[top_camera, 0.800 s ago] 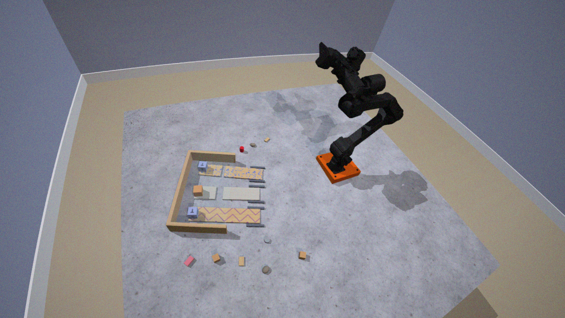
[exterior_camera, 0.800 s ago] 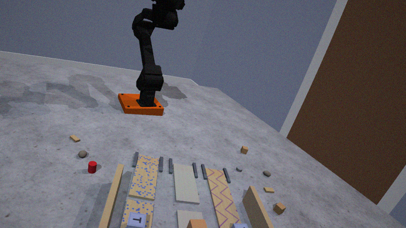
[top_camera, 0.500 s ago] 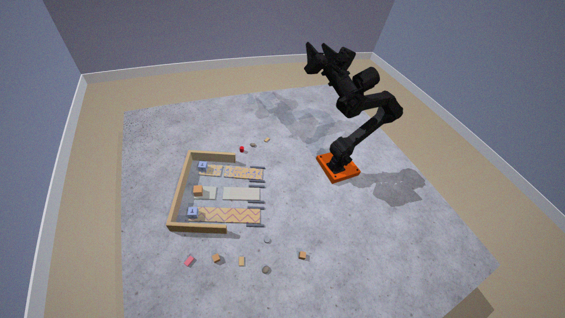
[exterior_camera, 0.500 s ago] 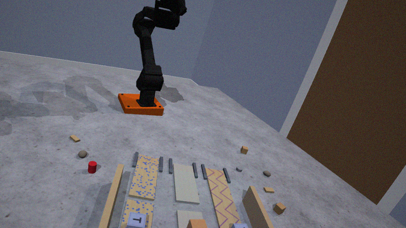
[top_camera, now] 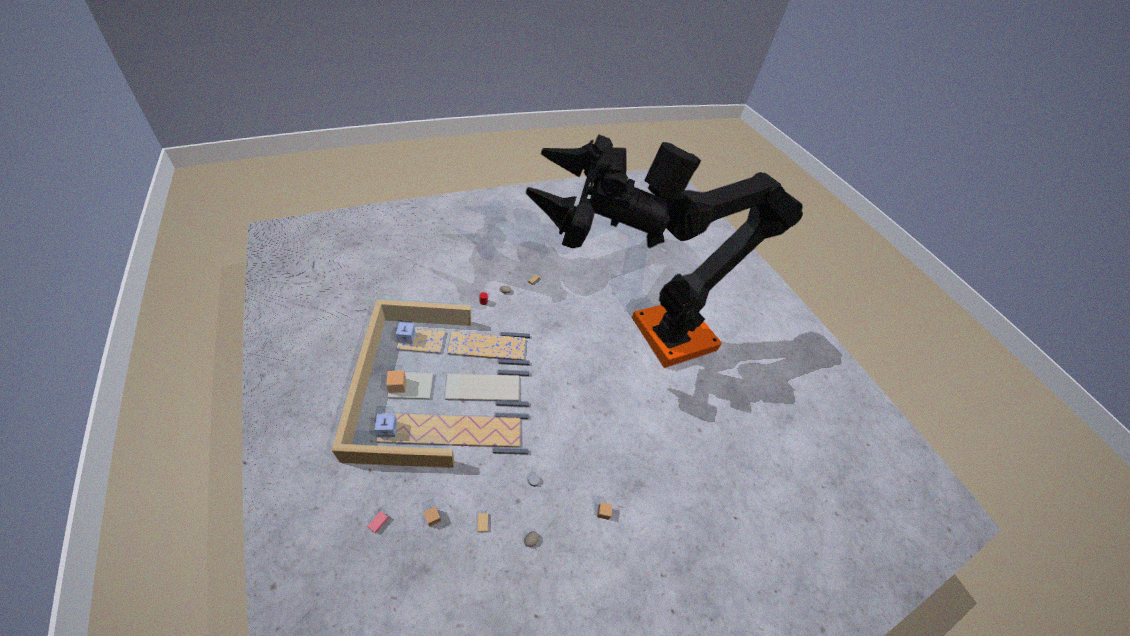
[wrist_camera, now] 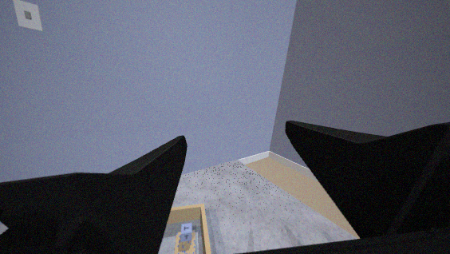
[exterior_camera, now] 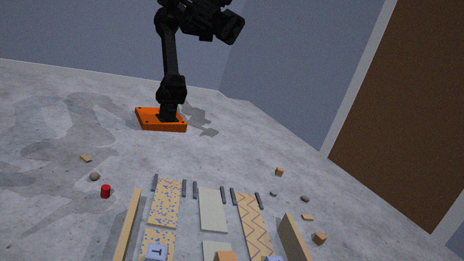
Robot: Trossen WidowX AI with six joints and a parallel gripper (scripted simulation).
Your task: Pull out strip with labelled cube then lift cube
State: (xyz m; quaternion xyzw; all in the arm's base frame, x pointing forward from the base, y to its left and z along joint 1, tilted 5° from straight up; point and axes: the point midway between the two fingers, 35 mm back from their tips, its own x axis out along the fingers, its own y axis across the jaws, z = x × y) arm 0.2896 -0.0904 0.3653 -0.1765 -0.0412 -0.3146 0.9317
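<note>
The zigzag strip is 20 cm ahead of my gripper tip, 16 cm to the left of it and 40 cm below it. From my gripper tip the other things lie so: red cylinder (4 cm ahead, 11 cm to the right, 39 cm below); then pink block (35 cm ahead, 27 cm to the left, 39 cm below).
</note>
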